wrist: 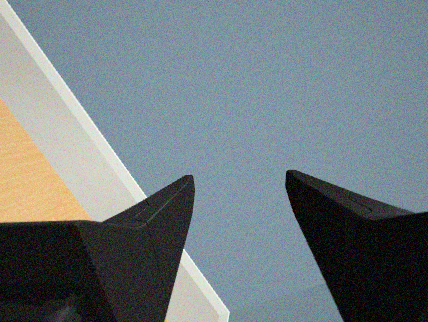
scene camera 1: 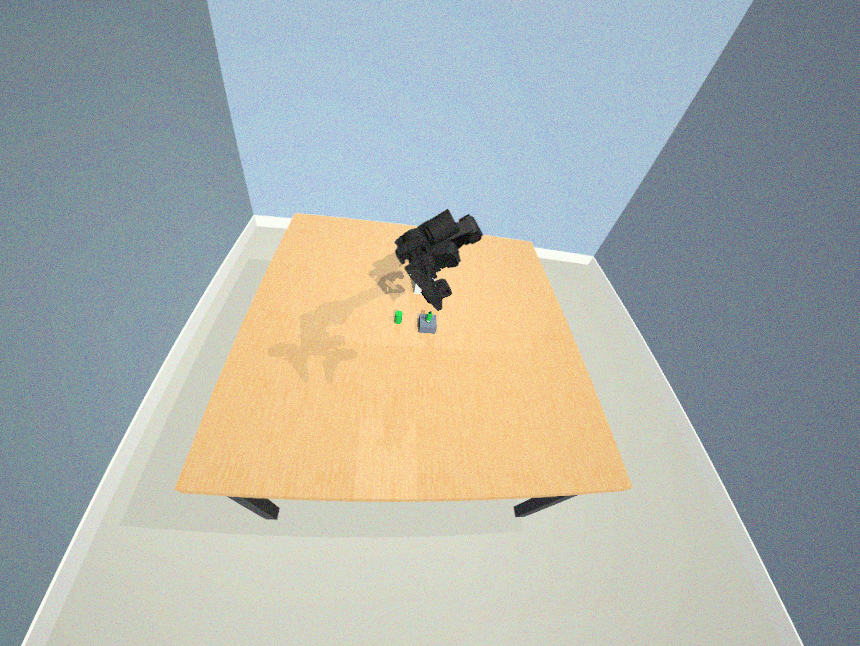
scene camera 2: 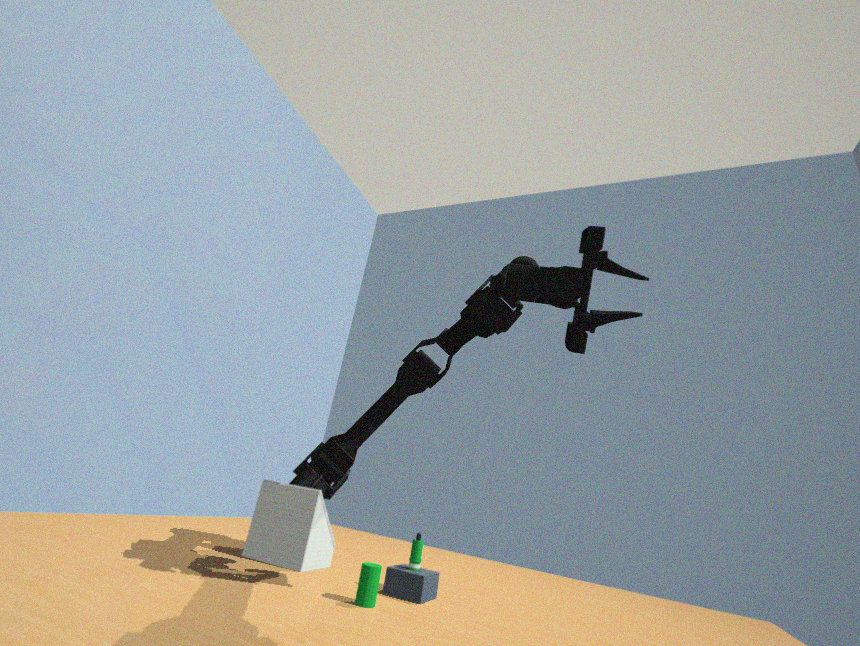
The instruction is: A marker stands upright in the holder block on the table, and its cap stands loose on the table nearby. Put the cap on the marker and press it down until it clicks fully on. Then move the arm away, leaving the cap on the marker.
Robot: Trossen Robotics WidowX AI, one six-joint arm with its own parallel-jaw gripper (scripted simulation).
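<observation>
Gripper visible in the wrist view, in scene camera 1 [435,303], in scene camera 2. On the gripper, [wrist: 131,259] and [scene camera 2: 598,311]: same spot.
</observation>
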